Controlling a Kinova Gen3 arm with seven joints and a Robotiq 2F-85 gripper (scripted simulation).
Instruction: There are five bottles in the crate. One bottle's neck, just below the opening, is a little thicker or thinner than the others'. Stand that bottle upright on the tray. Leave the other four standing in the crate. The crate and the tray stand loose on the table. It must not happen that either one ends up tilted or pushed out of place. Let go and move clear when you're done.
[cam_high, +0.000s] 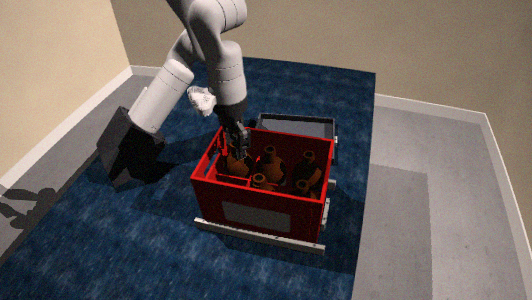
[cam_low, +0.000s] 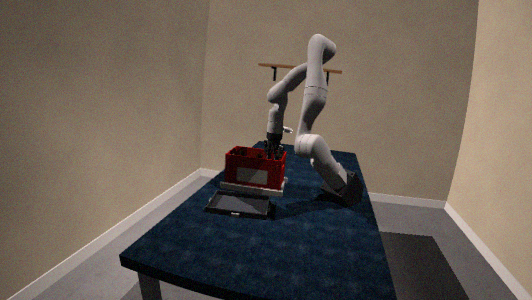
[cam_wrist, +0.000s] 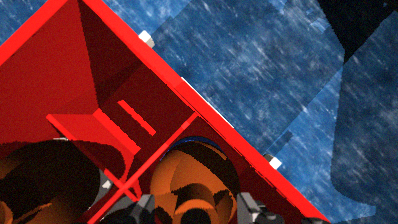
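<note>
Right now my hand is 9 cm short of the crate, 1 cm to the left of it and 7 cm above it. Round my hand: grey tray (1 cm ahead, 25 cm to the left, 14 cm below).
</note>
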